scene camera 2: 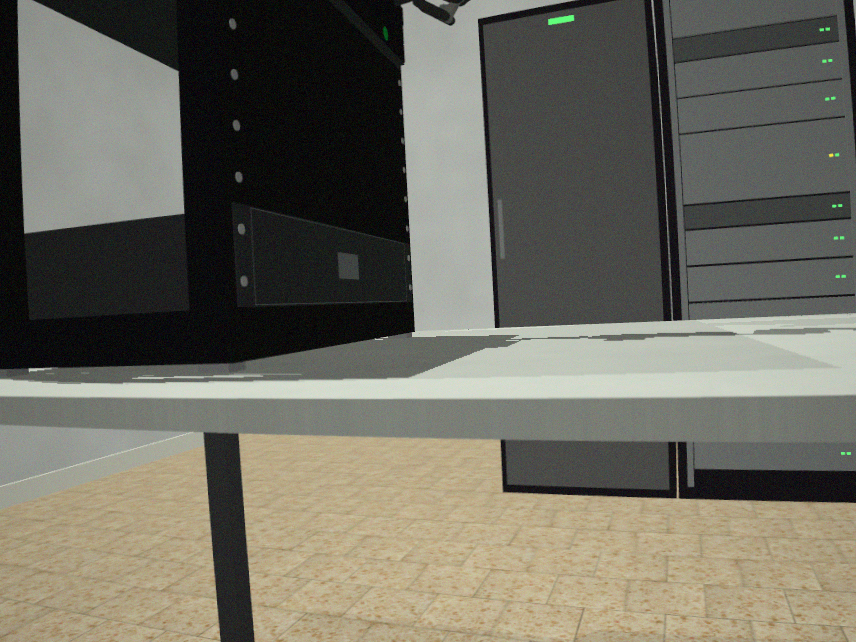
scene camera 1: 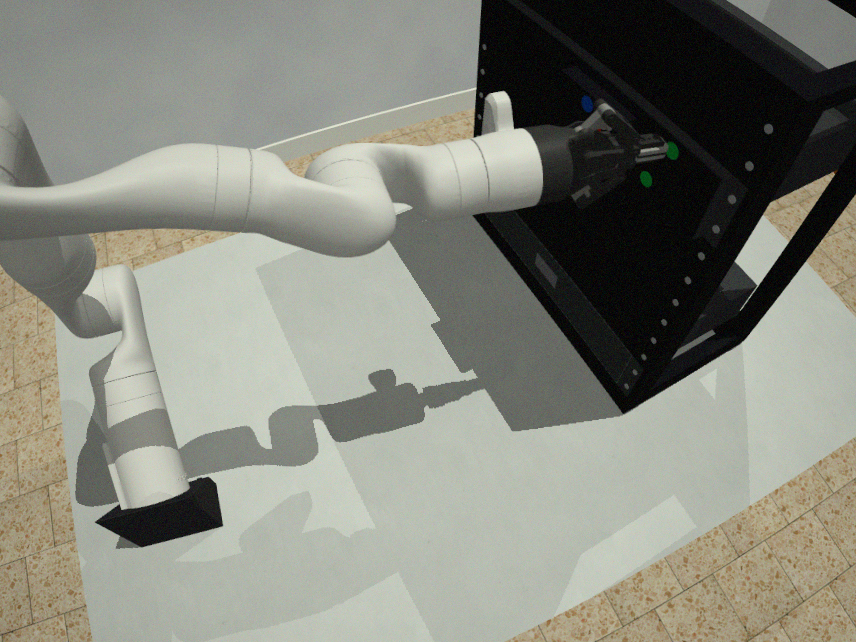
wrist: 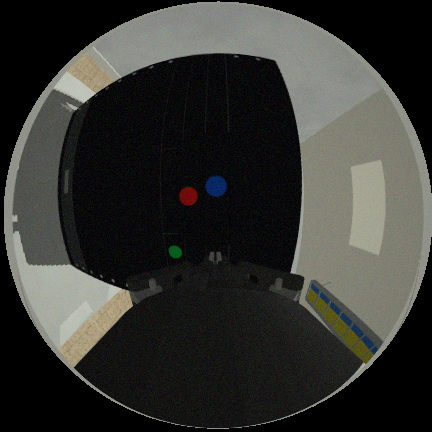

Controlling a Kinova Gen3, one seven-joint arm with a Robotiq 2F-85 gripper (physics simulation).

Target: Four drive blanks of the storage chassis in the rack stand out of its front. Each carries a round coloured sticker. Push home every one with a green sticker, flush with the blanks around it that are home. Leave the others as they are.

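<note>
My gripper (scene camera 1: 664,149) (wrist: 214,258) is shut with nothing between its fingers. In scene camera 1 its tips are at the upper green sticker (scene camera 1: 672,150), touching or very close; contact cannot be told. This sticker does not show in the wrist view, where the gripper covers that area. The other green sticker (scene camera 1: 646,178) (wrist: 175,251) is lower, beside the fingers. A blue sticker (scene camera 1: 587,103) (wrist: 216,186) and a red sticker (wrist: 188,196) are farther along the chassis front. One green sticker (scene camera 2: 385,33) shows in scene camera 2. The blanks are nearly black; how far each stands out is unclear.
The black rack (scene camera 1: 681,291) (scene camera 2: 207,276) stands on the pale table (scene camera 1: 484,552) (scene camera 2: 622,418). A grey-labelled panel (scene camera 1: 573,300) (scene camera 2: 297,259) spans the rack's bottom. Grey cabinets (scene camera 2: 573,172) stand in the background. The white arm (scene camera 1: 311,200) reaches across above the table.
</note>
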